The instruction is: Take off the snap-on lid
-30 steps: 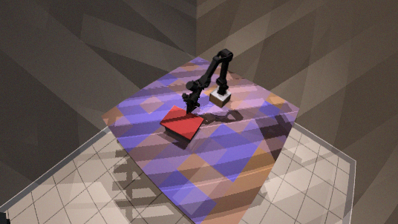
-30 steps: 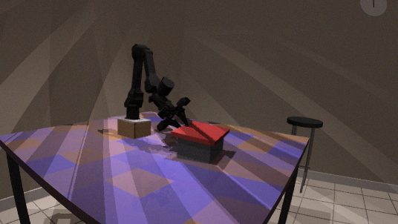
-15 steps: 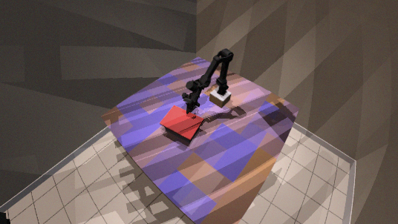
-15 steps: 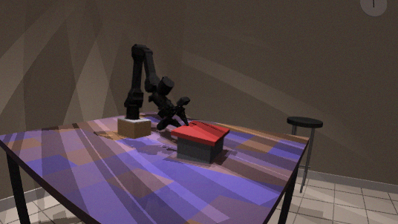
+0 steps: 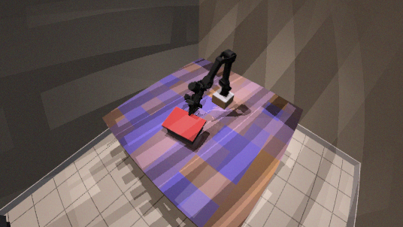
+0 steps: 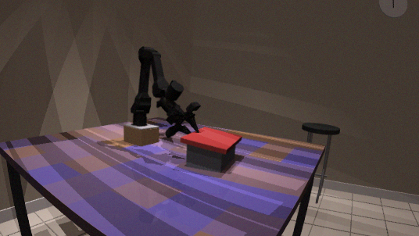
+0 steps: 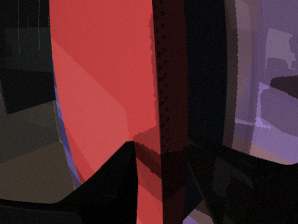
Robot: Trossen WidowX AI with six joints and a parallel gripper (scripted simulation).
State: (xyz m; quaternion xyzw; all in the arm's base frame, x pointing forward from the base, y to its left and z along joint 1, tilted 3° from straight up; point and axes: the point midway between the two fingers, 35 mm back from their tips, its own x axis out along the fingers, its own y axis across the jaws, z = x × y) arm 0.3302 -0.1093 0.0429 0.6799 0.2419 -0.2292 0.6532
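Now: the red lid 8 cm ahead of my gripper tip. From my gripper tip the other things lie so: dark grey storage box 8 cm ahead, 6 cm below.
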